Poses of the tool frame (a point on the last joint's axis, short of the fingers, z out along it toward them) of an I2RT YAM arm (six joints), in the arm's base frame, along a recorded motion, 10 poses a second.
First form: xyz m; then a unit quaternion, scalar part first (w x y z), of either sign.
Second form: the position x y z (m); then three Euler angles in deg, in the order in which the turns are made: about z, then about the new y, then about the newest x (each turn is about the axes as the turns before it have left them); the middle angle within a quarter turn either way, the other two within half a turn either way. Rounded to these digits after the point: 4 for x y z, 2 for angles.
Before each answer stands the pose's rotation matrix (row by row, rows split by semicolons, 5 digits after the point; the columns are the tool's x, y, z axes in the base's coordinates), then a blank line. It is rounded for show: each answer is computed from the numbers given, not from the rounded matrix.
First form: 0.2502, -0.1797, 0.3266, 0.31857, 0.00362, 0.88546, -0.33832
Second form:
-0.79700 0.22197 0.56171; -0.20915 0.77105 -0.60144; -0.56661 -0.59683 -0.56811

0.2502, -0.1797, 0.3266, -165.30, 34.51, -133.59
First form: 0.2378, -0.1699, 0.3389, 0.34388, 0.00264, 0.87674, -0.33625
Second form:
-0.76348 0.23589 0.60121; -0.22663 0.77386 -0.59142; -0.60476 -0.58779 -0.53736

0.2378, -0.1699, 0.3389, -163.47, 37.21, -132.43
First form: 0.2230, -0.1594, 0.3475, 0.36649, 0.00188, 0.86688, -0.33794
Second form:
-0.73136 0.25096 0.63413; -0.24444 0.77159 -0.58728; -0.63667 -0.58453 -0.50296

0.2230, -0.1594, 0.3475, -161.52, 39.54, -130.71
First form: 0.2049, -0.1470, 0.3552, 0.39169, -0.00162, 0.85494, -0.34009
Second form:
-0.69315 0.26365 0.67084; -0.26919 0.76867 -0.58024; -0.66864 -0.58278 -0.46184

0.2049, -0.1470, 0.3552, -158.78, 41.96, -128.40
